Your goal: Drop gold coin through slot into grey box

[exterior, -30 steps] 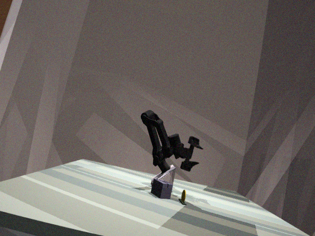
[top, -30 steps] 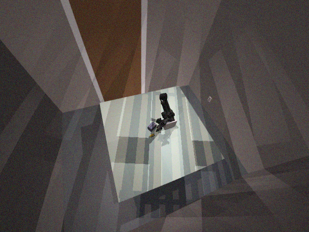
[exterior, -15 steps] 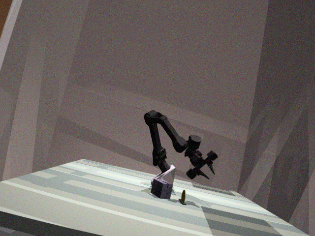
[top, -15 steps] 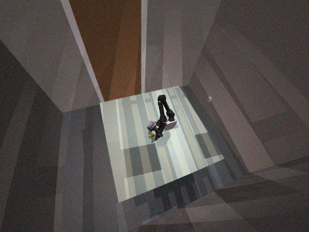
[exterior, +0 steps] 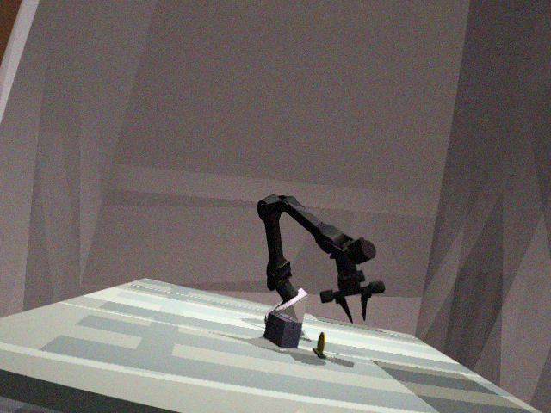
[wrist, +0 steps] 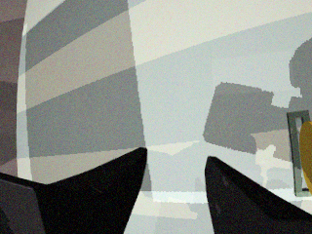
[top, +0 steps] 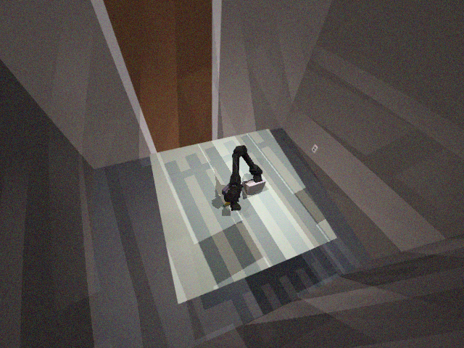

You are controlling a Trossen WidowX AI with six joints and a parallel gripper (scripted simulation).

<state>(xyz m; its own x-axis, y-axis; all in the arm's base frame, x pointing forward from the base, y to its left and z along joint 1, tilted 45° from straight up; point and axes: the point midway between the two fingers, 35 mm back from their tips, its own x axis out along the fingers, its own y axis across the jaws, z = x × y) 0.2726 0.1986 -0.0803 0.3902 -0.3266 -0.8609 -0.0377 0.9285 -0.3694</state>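
My gripper tip is now 90 mm to the left of the gold coin and 80 mm above it.
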